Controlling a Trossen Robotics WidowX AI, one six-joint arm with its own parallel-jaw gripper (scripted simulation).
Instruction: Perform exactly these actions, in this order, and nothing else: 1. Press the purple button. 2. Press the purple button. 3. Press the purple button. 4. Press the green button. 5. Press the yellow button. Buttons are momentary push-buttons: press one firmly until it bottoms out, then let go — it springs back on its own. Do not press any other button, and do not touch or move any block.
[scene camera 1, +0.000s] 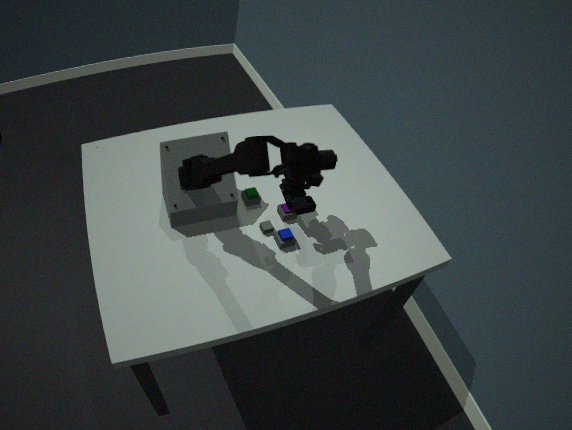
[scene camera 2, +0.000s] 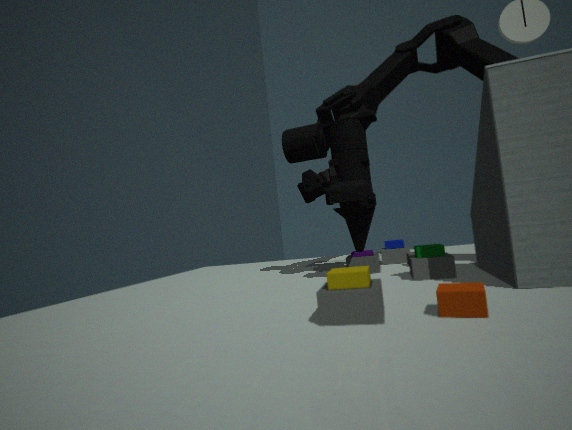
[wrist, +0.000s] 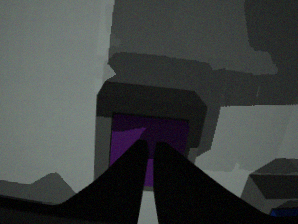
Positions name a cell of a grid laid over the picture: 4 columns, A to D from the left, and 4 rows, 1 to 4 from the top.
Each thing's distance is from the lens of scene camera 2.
my gripper (scene camera 2: C3): 56 cm
orange block (scene camera 2: D3): 28 cm
